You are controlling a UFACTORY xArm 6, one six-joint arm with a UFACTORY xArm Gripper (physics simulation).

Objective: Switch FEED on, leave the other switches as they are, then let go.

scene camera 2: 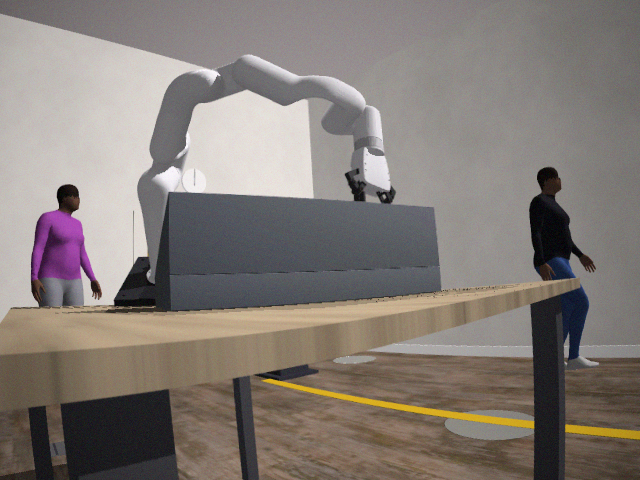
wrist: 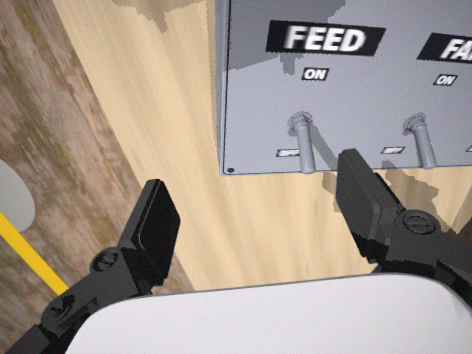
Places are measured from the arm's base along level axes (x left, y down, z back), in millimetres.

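Where they show: gripper, fingertip midpoint: (wrist: 251, 187).
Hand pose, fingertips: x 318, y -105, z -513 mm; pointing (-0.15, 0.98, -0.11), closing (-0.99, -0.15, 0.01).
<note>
After its pixels a point has its place.
The grey switch panel (scene camera 2: 299, 232) {x -7, y -25, z -637 mm} (wrist: 260, 110) {x 291, y -7, z -522 mm} stands on the table; its back faces scene camera 2, so its switches are hidden there. In the wrist view the FEED label (wrist: 325, 39) {x 243, y -31, z -568 mm} is at top, with its ON label (wrist: 315, 74) {x 247, y -21, z -544 mm} below. The FEED lever (wrist: 305, 150) {x 263, y -30, z -488 mm} points down toward its OFF label (wrist: 285, 153) {x 269, y 13, z -467 mm}, which it partly covers. The neighbouring lever (wrist: 425, 147) {x 147, y -29, z -462 mm}, under a partly cut-off label starting "FA" (wrist: 452, 49) {x 139, y -31, z -544 mm}, also points down. My gripper (scene camera 2: 372, 198) (wrist: 251, 187) {x 318, y -105, z -513 mm} is wide open and empty, apart from the FEED lever, whose tip shows left of the right-hand finger.
The wooden table (scene camera 2: 310, 330) {x -253, y 88, z -953 mm} (wrist: 260, 240) {x 308, y 86, z -284 mm} carries the panel. One person in a purple top (scene camera 2: 59, 245) stands at left and one in a black top (scene camera 2: 552, 232) at right, both beyond the table. A yellow floor line (scene camera 2: 403, 407) (wrist: 30, 255) runs past the table.
</note>
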